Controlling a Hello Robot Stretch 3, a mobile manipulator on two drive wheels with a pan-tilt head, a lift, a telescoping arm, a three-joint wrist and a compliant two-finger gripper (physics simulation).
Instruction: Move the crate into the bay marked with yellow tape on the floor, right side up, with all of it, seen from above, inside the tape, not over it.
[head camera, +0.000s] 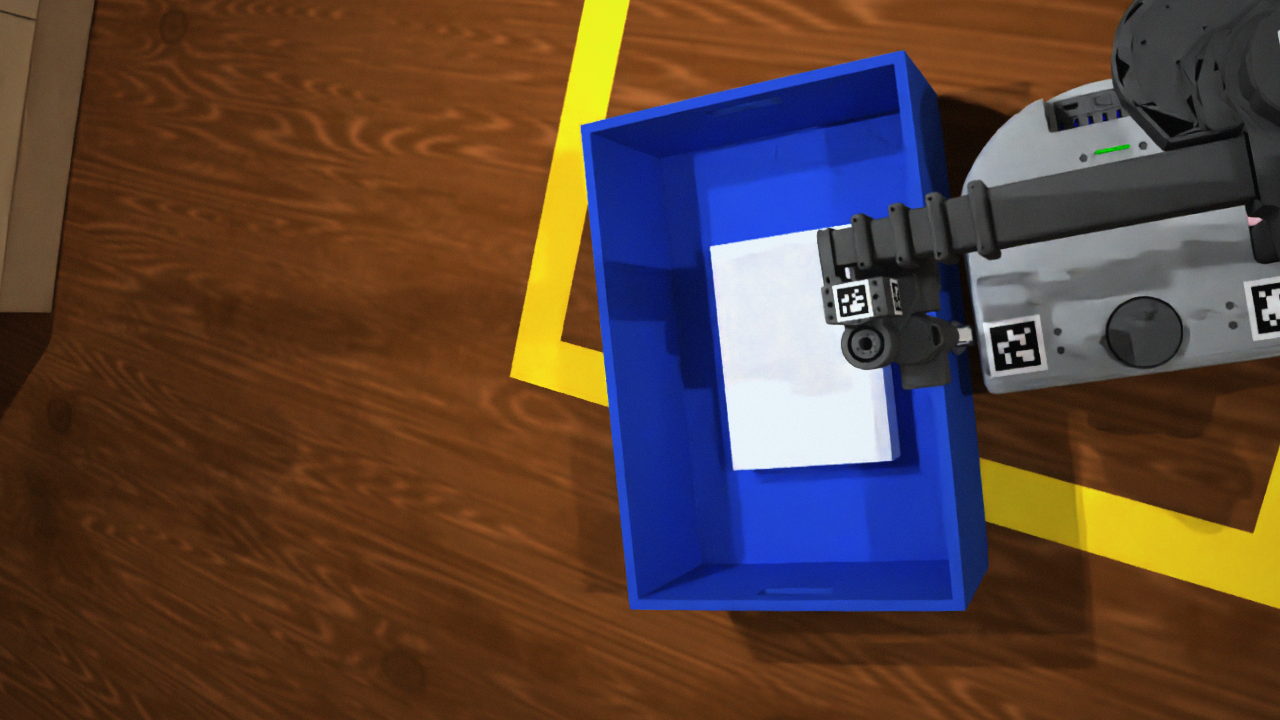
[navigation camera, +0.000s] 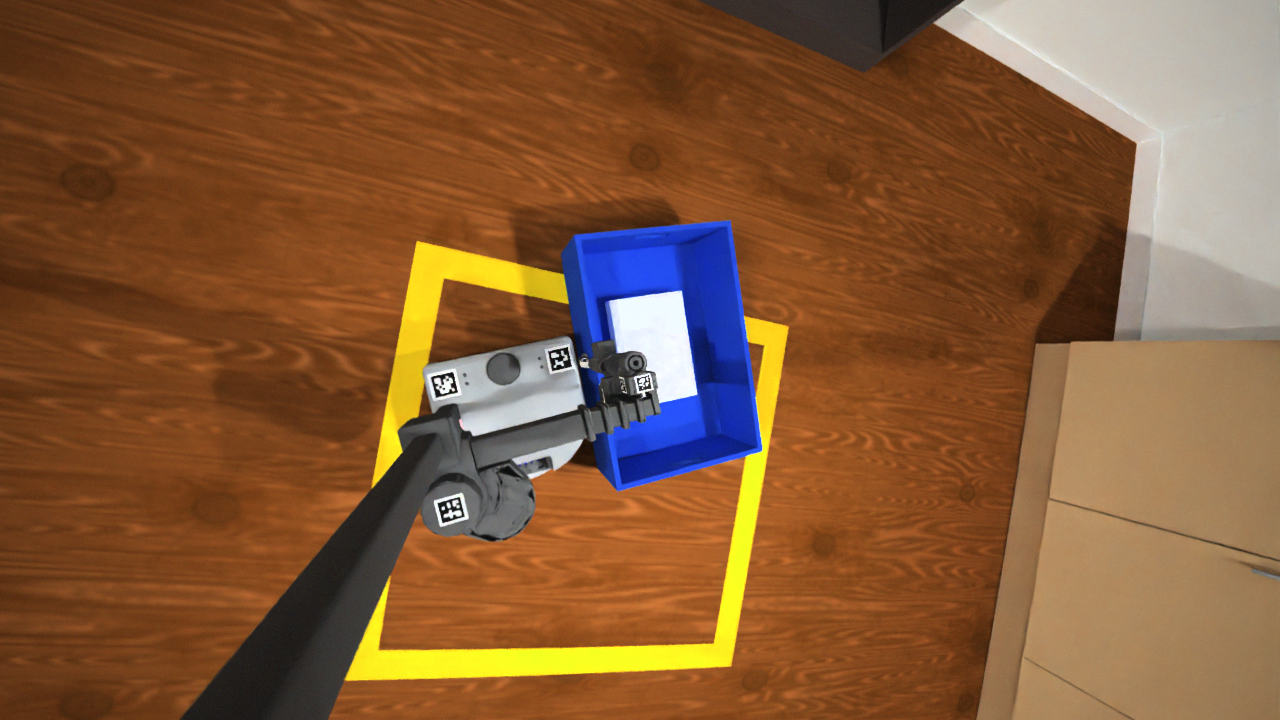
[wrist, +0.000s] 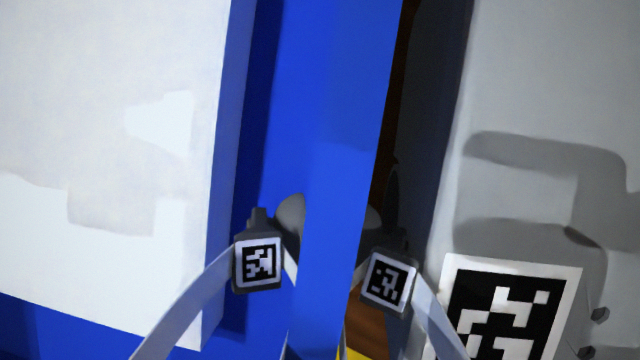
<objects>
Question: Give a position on a blue crate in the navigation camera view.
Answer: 720, 423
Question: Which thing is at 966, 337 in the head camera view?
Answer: My gripper.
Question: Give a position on a tan cabinet with drawers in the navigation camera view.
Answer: At 1134, 571
</objects>
